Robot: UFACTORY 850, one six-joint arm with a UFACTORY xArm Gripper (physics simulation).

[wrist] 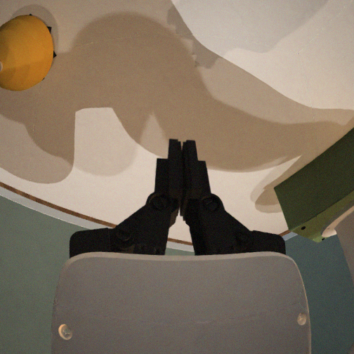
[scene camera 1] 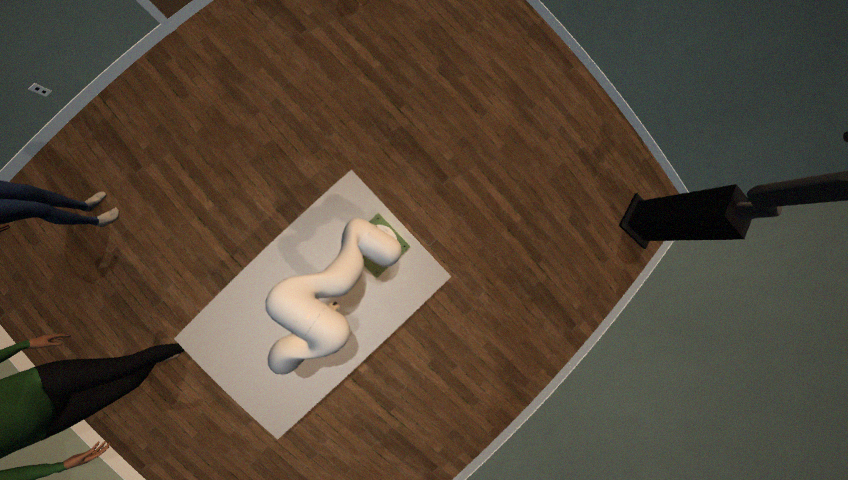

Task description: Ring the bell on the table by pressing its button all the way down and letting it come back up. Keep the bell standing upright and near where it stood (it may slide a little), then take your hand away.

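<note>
The bell [wrist: 26, 52] is an orange-yellow dome with dark points around its foot, at the upper left edge of the wrist view, on the pale table [wrist: 320, 65] [scene camera 1: 238, 333]. A small pale spot at the left frame edge may be its button; it is cut off, so its state cannot be told. My gripper [wrist: 179, 155] is shut and empty. Its black fingertips show to the right of and below the bell in the wrist view, clearly apart from it. In the scene view the arm hides the gripper, and I cannot make out the bell.
The white arm [scene camera 1: 309, 309] curves over the table. Its green base block [scene camera 1: 376, 267] [wrist: 320, 185] stands near one short table edge and at the right of the wrist view. A small tan and dark part [scene camera 1: 334, 306] shows beside the arm. A person [scene camera 1: 101, 380] stands by the left table corner.
</note>
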